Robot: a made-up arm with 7 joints. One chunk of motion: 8 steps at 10 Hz.
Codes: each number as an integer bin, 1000 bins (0 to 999) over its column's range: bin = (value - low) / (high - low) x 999, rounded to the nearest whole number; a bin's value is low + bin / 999 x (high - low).
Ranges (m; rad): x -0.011..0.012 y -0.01..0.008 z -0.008..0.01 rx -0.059..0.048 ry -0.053..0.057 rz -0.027..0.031
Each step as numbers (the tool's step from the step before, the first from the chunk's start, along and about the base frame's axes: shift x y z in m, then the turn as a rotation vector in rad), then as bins.
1 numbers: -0.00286 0.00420 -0.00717 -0.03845 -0.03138 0.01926
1 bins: 354 788 46 192 196 797
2 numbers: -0.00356 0.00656 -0.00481 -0.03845 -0.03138 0.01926
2 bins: 323 919 177 192 196 797
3 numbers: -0.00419 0.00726 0.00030 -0.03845 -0.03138 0.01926
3 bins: 296 958 461 192 196 797
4 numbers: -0.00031 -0.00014 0.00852 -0.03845 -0.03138 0.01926
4 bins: 464 547 917 192 196 797
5 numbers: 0.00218 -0.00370 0.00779 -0.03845 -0.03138 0.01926
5 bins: 572 350 876 192 196 797
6 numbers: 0.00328 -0.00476 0.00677 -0.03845 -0.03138 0.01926
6 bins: 620 291 820 192 196 797
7 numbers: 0.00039 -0.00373 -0.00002 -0.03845 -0.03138 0.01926
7 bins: 495 348 443 192 196 797
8 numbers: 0.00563 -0.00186 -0.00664 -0.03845 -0.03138 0.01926
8 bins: 722 452 75 192 196 797
